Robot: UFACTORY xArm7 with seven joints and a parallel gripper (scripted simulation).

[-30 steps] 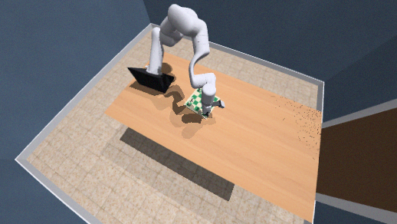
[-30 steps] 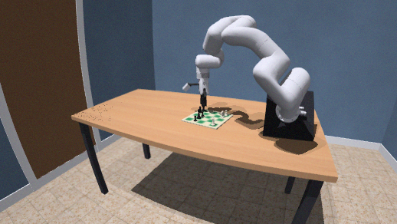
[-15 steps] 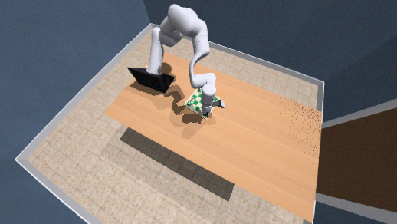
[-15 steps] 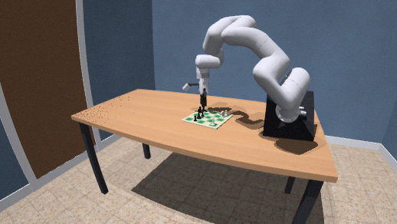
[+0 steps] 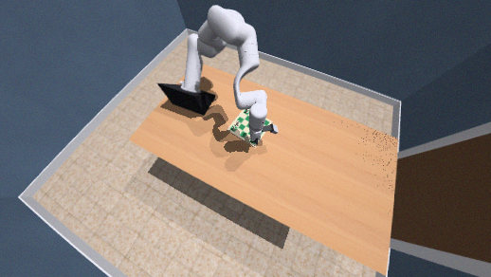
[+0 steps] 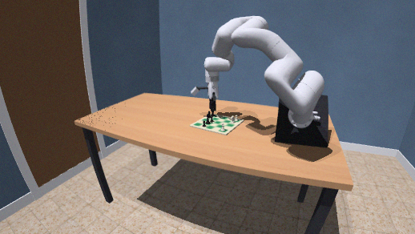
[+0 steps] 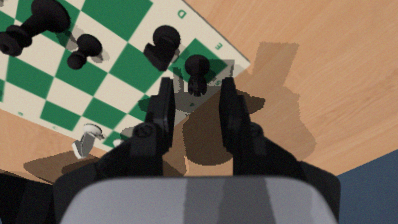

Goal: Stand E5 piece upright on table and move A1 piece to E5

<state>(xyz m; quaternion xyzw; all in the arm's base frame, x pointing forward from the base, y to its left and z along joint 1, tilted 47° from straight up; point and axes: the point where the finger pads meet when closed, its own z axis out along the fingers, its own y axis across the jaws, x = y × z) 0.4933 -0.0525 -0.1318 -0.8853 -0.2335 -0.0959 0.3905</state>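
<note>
My hand is 4 cm above the black chess piece, 3 cm to the right of it and 1 cm short of it. The rest, counted from my hand: chessboard: 9 cm to the left, 6 cm below, 6 cm behind; then white chess piece: 18 cm to the left, 12 cm behind, 4 cm below; then white piece: 14 cm behind, 7 cm to the left, 4 cm below.
</note>
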